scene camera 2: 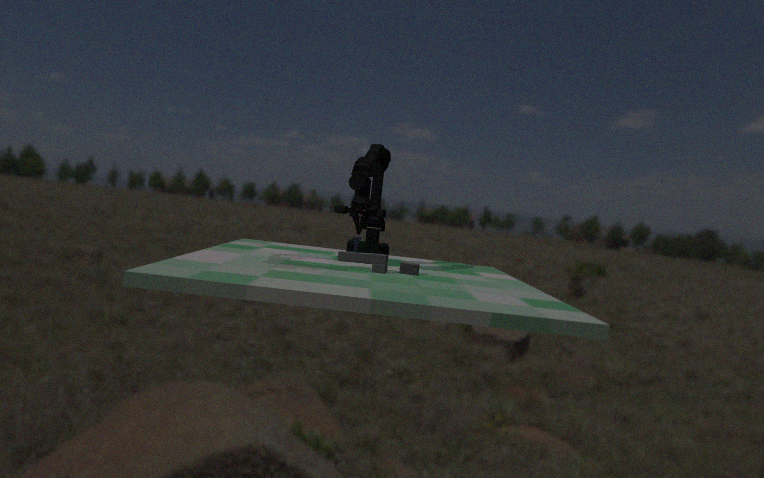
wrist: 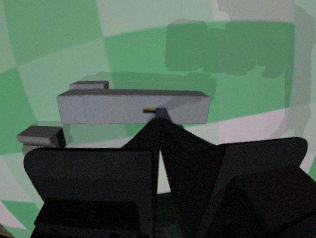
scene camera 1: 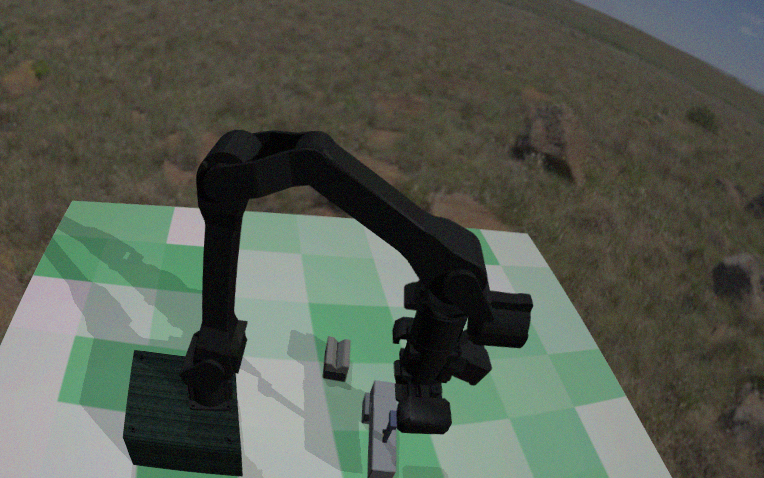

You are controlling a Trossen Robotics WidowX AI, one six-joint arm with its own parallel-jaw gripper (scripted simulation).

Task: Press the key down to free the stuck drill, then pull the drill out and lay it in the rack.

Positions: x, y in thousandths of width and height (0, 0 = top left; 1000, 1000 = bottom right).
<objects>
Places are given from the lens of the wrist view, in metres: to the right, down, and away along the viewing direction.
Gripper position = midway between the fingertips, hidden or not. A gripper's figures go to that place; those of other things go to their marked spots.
my gripper (wrist: 502, 523): 0.00, 0.01, 0.10
rack (wrist: 109, 578): -0.20, 0.03, 0.20
grey housing block (wrist: 293, 435): -0.07, -0.02, 0.16
The marked spots on the rack and the grey housing block are 0.14 m apart.
</objects>
